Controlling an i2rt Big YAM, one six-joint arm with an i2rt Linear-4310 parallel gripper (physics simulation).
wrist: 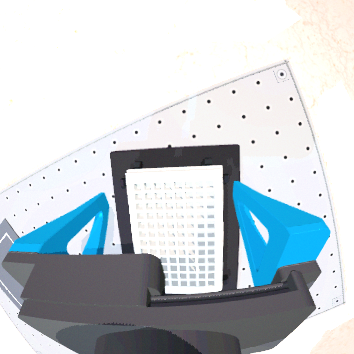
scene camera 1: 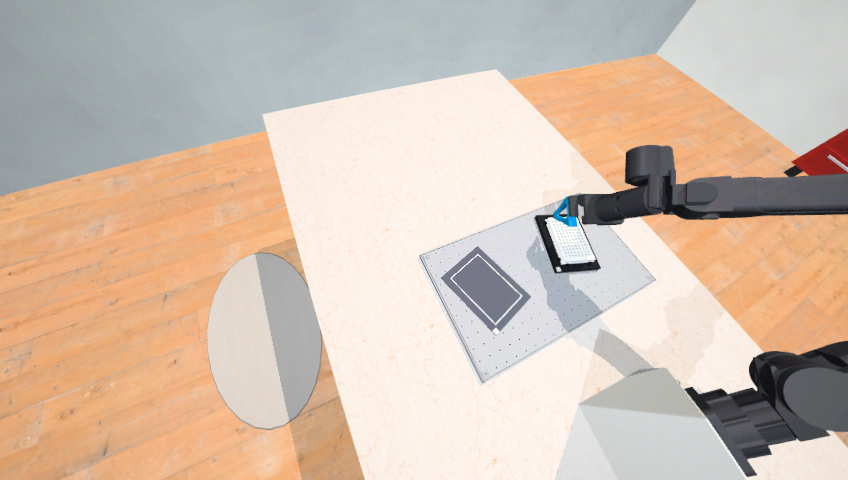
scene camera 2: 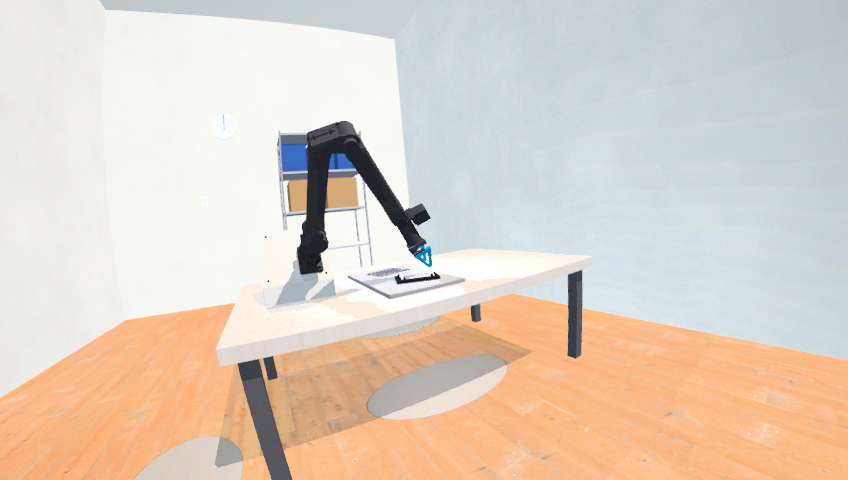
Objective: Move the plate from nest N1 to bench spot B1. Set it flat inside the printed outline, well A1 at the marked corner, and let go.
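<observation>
The white well plate sits in the black nest. A white mark shows at one nest corner. My gripper is open and empty, above the plate's far end in scene camera 1. In the wrist view its blue fingers stand on either side of the plate, and the gripper body hides the nest's near end. The dark bench spot has a white printed outline and a white corner mark; nothing stands on it.
The perforated board carries the nest and the bench spot. It lies on the pale table. The grey arm mount stands beside the board. A shelf rack stands behind the arm.
</observation>
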